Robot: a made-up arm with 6 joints. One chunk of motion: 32 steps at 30 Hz.
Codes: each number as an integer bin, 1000 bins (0 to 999) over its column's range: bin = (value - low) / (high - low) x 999, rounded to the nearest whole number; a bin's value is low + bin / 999 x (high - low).
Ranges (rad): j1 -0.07..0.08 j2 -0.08..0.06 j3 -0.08..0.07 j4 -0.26..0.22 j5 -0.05..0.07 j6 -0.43..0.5
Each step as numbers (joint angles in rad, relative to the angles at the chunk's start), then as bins.
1 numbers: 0.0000 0.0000 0.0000 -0.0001 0.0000 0.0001
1 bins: 466 571 533 541 416 462
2 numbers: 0.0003 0.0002 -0.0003 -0.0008 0.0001 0.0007
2 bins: 468 572 531 539 417 463
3 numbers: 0.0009 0.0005 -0.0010 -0.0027 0.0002 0.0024
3 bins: 472 574 526 536 418 464
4 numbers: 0.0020 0.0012 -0.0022 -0.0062 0.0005 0.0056
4 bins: 480 579 518 528 420 468
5 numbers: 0.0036 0.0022 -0.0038 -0.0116 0.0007 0.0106
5 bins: 490 587 507 517 422 473
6 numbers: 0.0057 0.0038 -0.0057 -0.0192 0.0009 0.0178
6 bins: 504 598 495 501 424 481
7 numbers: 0.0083 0.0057 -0.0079 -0.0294 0.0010 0.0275
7 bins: 521 612 480 480 425 491
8 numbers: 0.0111 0.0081 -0.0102 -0.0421 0.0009 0.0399
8 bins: 540 629 465 454 424 505
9 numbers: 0.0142 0.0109 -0.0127 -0.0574 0.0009 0.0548
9 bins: 561 649 448 422 424 521
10 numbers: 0.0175 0.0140 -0.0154 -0.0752 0.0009 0.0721
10 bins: 583 671 430 385 424 539
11 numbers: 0.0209 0.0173 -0.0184 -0.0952 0.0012 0.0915
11 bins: 605 694 410 343 426 560
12 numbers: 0.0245 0.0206 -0.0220 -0.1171 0.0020 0.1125
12 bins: 629 718 386 297 433 583
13 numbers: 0.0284 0.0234 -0.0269 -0.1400 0.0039 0.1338
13 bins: 655 738 354 250 449 606
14 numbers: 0.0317 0.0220 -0.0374 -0.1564 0.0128 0.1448
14 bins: 677 728 284 216 523 617
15 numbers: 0.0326 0.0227 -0.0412 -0.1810 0.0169 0.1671
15 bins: 683 733 258 164 557 641
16 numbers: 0.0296 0.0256 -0.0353 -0.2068 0.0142 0.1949
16 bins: 663 754 298 111 534 671
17 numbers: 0.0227 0.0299 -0.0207 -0.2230 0.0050 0.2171
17 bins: 617 784 395 77 458 695
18 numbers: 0.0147 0.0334 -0.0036 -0.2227 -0.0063 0.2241
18 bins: 564 809 509 78 364 703
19 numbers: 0.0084 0.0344 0.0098 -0.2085 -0.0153 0.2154
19 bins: 522 816 598 107 289 693
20 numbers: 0.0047 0.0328 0.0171 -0.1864 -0.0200 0.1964
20 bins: 498 805 647 153 250 673
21 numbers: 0.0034 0.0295 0.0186 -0.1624 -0.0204 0.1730
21 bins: 489 781 657 203 246 648
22 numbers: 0.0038 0.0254 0.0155 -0.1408 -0.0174 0.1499
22 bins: 492 752 636 248 271 623
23 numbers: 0.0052 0.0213 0.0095 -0.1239 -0.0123 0.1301
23 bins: 501 723 596 283 314 602
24 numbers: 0.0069 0.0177 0.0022 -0.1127 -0.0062 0.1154
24 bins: 512 697 547 307 365 586
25 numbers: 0.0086 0.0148 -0.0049 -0.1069 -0.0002 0.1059
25 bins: 523 676 500 319 415 576
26 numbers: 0.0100 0.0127 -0.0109 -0.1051 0.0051 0.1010
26 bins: 533 661 460 322 459 570
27 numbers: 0.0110 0.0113 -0.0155 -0.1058 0.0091 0.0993
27 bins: 539 651 430 321 492 569
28 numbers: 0.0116 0.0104 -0.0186 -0.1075 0.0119 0.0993
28 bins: 543 645 409 317 515 569
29 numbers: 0.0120 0.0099 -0.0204 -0.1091 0.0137 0.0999
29 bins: 546 642 397 314 530 569
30 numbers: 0.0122 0.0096 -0.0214 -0.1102 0.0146 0.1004
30 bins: 547 639 390 312 538 570
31 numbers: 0.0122 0.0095 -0.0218 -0.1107 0.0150 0.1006
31 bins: 547 639 388 311 541 570
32 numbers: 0.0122 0.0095 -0.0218 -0.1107 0.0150 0.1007
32 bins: 547 639 388 311 541 570
